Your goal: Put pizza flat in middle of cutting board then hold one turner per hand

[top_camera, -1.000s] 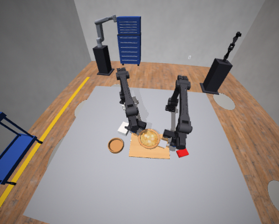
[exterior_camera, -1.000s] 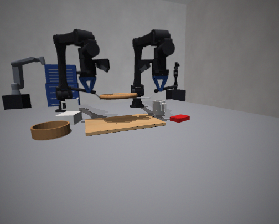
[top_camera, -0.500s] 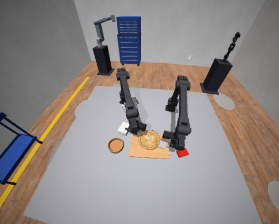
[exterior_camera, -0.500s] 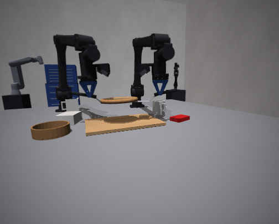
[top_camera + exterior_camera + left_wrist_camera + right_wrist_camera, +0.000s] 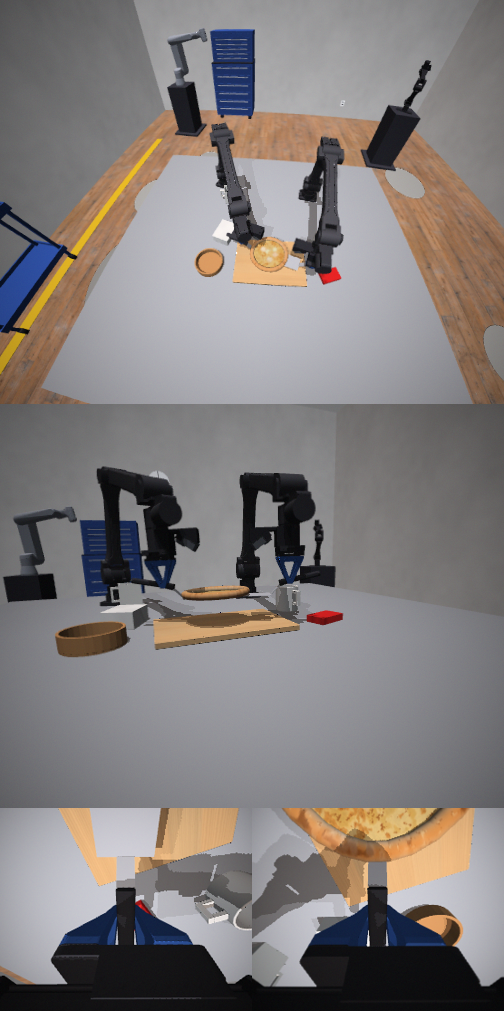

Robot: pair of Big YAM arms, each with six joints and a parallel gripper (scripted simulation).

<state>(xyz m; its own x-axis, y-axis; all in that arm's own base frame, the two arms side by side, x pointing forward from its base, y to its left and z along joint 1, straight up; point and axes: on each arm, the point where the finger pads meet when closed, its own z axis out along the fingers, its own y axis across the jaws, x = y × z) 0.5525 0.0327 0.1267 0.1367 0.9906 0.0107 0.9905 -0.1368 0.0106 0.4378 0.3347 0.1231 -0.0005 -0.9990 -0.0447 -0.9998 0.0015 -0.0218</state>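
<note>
The pizza is 3 cm ahead of my right hand, 14 cm to the left of it and 3 cm below it. Round my right hand: wooden cutting board (3 cm ahead, 15 cm to the left, 12 cm below); wooden bowl (10 cm ahead, 15 cm to the right, 11 cm below).
</note>
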